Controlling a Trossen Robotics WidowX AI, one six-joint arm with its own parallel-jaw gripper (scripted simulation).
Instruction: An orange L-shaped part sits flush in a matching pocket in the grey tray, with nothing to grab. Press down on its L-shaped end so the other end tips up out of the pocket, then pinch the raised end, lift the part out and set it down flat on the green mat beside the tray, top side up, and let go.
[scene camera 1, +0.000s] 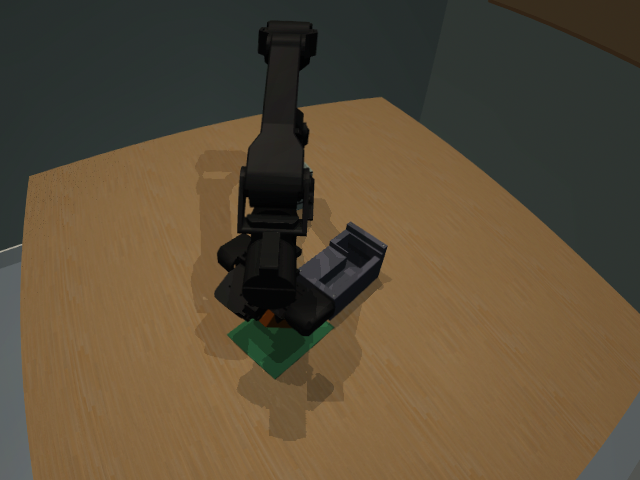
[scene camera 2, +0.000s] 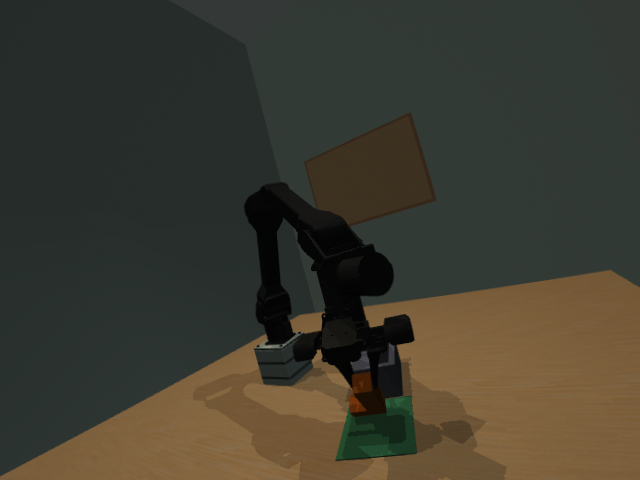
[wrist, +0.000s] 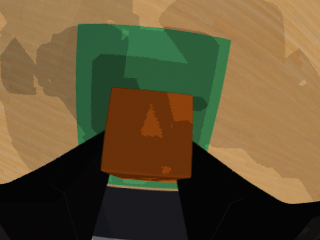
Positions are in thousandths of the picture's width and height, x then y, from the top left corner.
Scene:
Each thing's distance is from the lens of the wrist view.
my gripper (wrist: 455, 594): 10 cm
orange L-shaped part (wrist: 464, 569): 7 cm
green mat (wrist: 339, 231): 16 cm
The marked spots on the orange L-shaped part and the green mat are 10 cm apart.

